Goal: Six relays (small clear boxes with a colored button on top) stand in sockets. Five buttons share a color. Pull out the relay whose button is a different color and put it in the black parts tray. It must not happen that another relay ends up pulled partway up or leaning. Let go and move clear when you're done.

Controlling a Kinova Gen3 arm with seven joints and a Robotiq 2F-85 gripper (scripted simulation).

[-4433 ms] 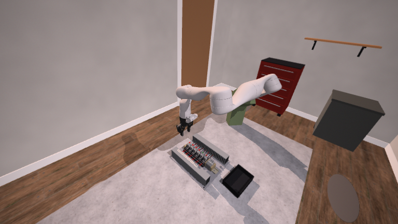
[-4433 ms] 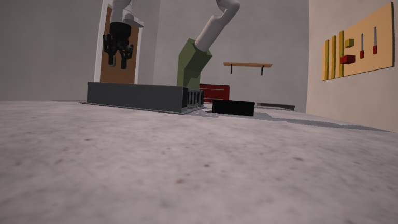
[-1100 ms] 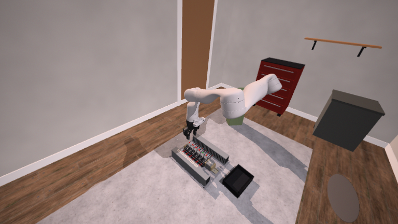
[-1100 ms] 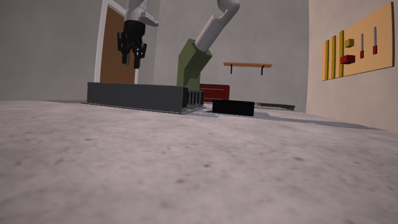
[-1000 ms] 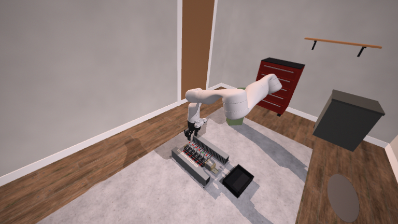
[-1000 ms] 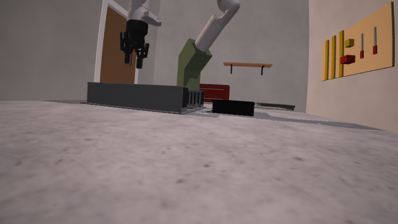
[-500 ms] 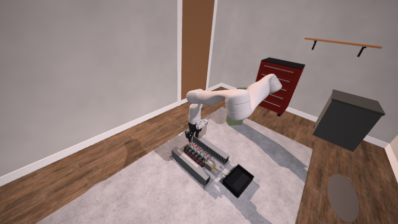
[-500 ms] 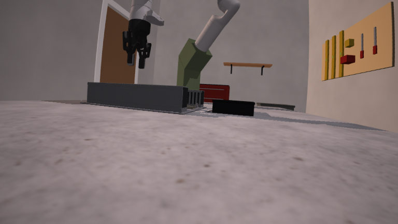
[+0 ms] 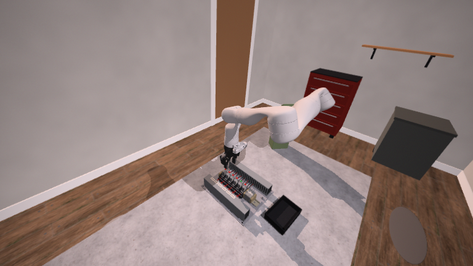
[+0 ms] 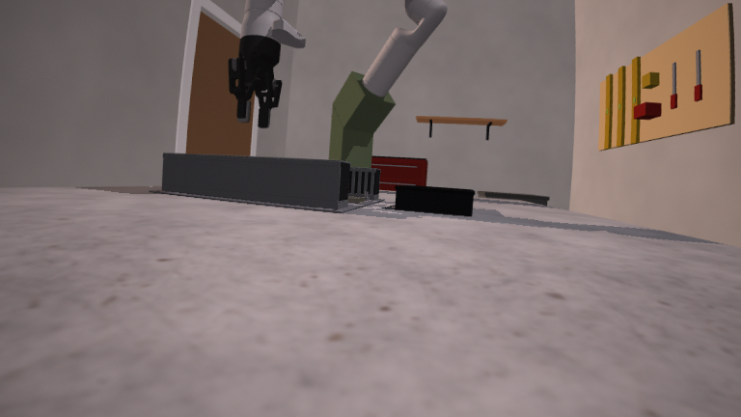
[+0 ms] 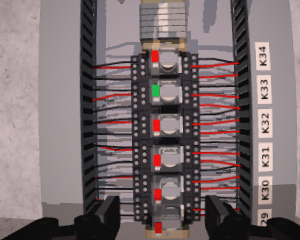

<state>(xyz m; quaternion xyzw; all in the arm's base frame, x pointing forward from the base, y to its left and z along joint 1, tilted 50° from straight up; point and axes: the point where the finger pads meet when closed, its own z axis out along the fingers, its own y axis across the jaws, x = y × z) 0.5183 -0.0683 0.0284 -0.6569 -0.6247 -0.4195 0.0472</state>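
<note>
The relay lies 90 mm to the left of my hand, 90 mm below it and 10 mm behind it. The rest, counted from my hand: black parts tray (330 mm to the left, 130 mm below, 90 mm behind).
</note>
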